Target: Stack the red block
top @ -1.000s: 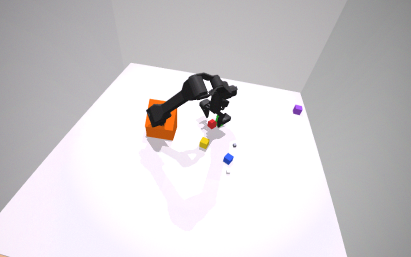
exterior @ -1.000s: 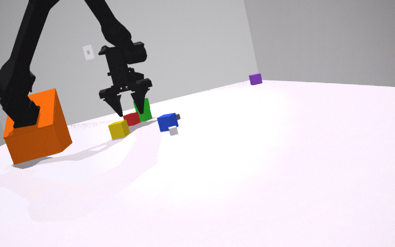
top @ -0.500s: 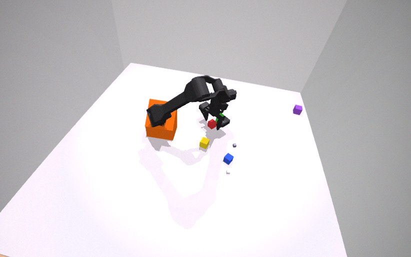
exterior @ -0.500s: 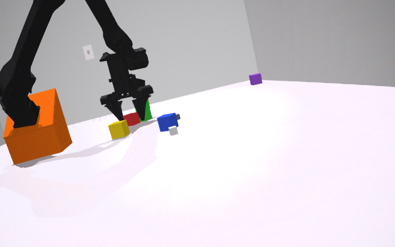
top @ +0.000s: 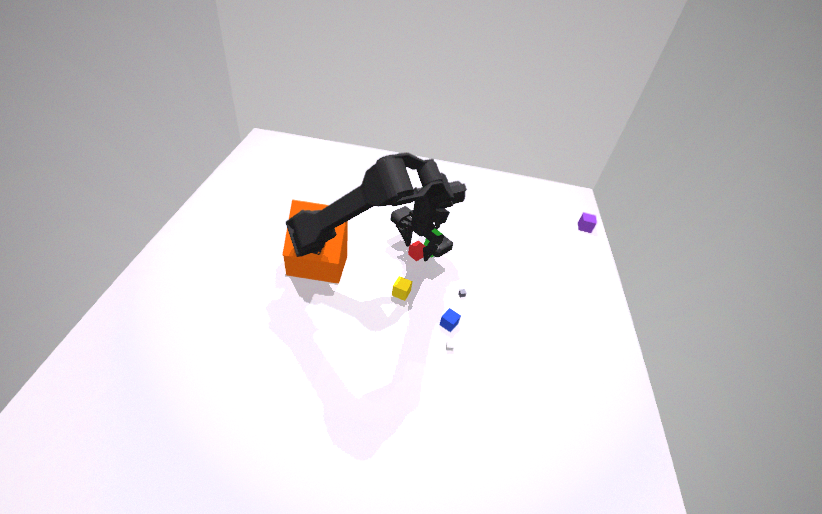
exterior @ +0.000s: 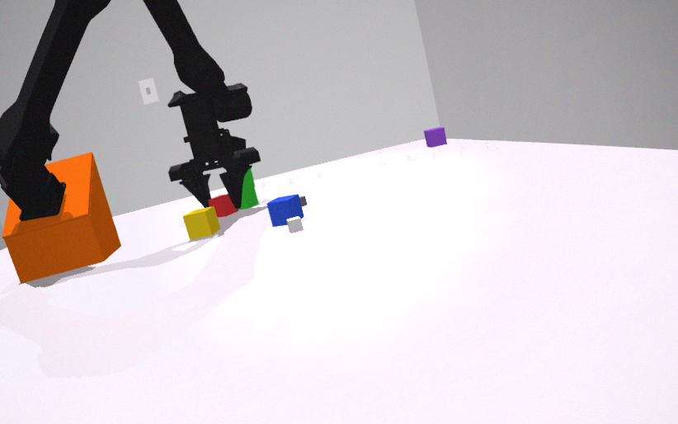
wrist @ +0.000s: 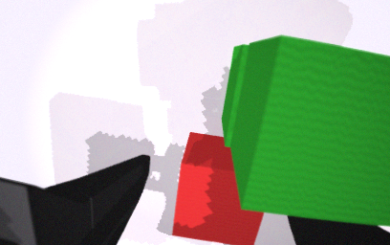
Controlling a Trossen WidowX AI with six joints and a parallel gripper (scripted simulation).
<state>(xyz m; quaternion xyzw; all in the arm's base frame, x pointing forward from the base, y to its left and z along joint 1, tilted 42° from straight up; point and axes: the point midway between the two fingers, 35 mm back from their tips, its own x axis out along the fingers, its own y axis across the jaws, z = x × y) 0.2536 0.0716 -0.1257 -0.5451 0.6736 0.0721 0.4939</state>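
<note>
Right now my gripper tip is 10 mm past the yellow block, 150 mm to the left of it and 10 mm below it. Round my gripper tip: purple block: 510 mm ahead, 300 mm to the left, 10 mm above; blue block: 120 mm ahead, 210 mm to the right, 10 mm above; red block: 10 mm above.
</note>
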